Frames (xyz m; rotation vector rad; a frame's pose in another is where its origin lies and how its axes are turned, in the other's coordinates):
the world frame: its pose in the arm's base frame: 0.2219 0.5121 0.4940 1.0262 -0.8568 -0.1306
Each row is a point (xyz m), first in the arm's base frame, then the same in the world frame.
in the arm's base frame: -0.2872 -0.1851 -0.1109
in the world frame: -0.3569 -0.7123 0.6902
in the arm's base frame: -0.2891 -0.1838 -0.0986
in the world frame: -0.3519 -0.7014 0.6934
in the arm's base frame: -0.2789 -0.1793 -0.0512
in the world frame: -0.3204 -0.6643 0.6944
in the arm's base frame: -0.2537 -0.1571 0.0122
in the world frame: -0.2780 -0.6091 0.6766
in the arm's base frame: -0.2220 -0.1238 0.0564
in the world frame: -0.2473 -0.5651 0.6422
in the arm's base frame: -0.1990 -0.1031 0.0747
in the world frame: -0.2312 -0.5459 0.6164
